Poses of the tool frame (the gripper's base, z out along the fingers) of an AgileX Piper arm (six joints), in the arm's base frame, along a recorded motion.
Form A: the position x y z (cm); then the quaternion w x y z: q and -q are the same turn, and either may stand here.
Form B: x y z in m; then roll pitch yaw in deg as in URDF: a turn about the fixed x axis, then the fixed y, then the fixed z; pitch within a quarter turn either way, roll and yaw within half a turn. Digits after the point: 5 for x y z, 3 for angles.
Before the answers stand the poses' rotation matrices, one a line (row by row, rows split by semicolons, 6 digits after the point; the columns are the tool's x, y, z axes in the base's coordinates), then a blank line. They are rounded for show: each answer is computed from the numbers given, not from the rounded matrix.
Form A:
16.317 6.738 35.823 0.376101 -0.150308 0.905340 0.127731
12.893 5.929 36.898 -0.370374 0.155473 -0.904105 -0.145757
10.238 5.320 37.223 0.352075 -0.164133 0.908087 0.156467
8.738 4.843 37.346 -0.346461 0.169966 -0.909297 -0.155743
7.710 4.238 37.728 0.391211 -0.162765 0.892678 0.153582
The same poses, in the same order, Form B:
-0.671911 -0.368239 0.642600; -0.176080 0.922185 0.344342; -0.719396 0.118218 -0.684466
-0.677302 -0.389097 0.624392; -0.173159 0.909166 0.378726; -0.715037 0.148393 -0.683156
-0.698207 -0.408270 0.588066; -0.187918 0.897157 0.399745; -0.690792 0.168597 -0.703123
-0.702153 -0.417017 0.577130; -0.201181 0.893711 0.401006; -0.683014 0.165460 -0.711418
-0.640923 -0.410759 0.648455; -0.170428 0.899840 0.401549; -0.748447 0.146848 -0.646733

0.16317 0.06738 0.35823 170.201 46.005 -165.315
0.12893 0.05929 0.36898 167.745 45.646 -165.659
0.10238 0.05320 0.37223 166.516 43.693 -164.936
0.08738 0.04843 0.37346 166.907 43.080 -164.012
0.07710 0.04238 0.37728 167.207 48.456 -165.109

